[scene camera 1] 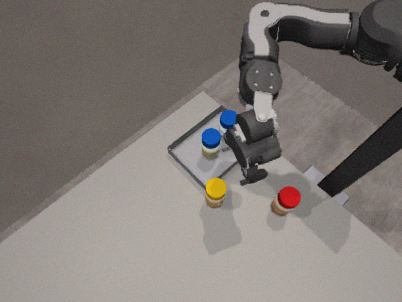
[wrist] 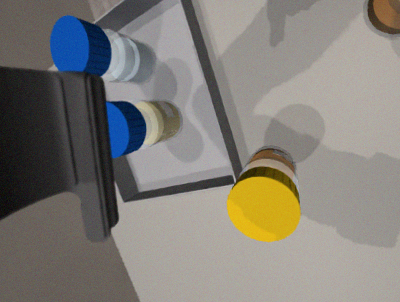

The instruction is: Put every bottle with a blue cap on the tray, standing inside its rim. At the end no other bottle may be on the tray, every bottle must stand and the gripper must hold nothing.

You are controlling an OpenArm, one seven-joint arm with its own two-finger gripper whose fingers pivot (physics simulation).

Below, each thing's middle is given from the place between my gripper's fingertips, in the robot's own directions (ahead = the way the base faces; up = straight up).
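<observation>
The grey tray (scene camera 1: 186, 150) is 180 mm below my hand, 140 mm to the right of it and 60 mm behind it. I find the pale yellowish bottle (wrist: 138, 124) 140 mm to the right of my hand, 140 mm below it and 40 mm behind it. The blue-capped bottle (wrist: 76, 45) is 150 mm to the right of my hand, and it is also 140 mm below my hand and 120 mm behind it. As for the yellow-capped bottle (wrist: 263, 204), it is 60 mm ahead of my hand, 20 mm to the right of it and 140 mm below it.
</observation>
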